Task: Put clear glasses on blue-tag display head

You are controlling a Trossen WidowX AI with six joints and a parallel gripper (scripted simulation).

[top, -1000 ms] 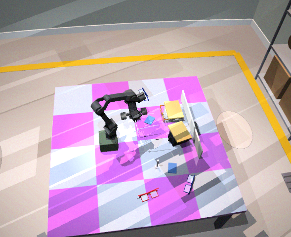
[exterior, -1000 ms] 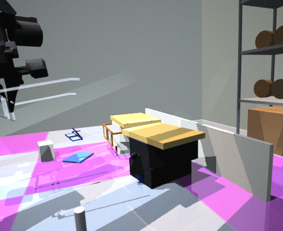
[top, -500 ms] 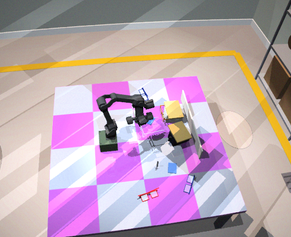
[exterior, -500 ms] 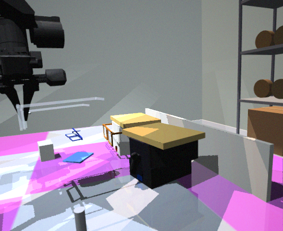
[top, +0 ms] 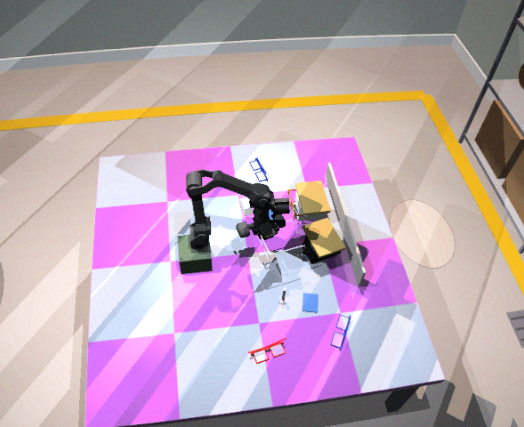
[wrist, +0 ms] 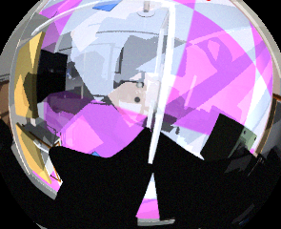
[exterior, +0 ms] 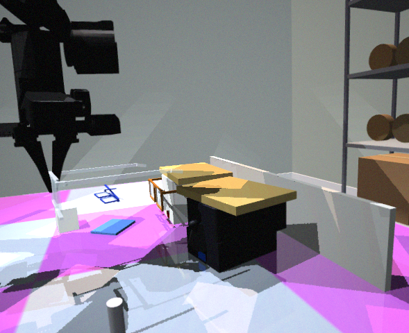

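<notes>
The black display head is 240 mm ahead of my gripper tip, 10 mm to the left of it and 80 mm below it. Round my gripper tip: grey peg (80 mm ahead, 210 mm to the right, 110 mm below); white cube (30 mm behind, 260 mm to the left, 110 mm below); white display head (220 mm ahead, 230 mm to the left, 80 mm below).
</notes>
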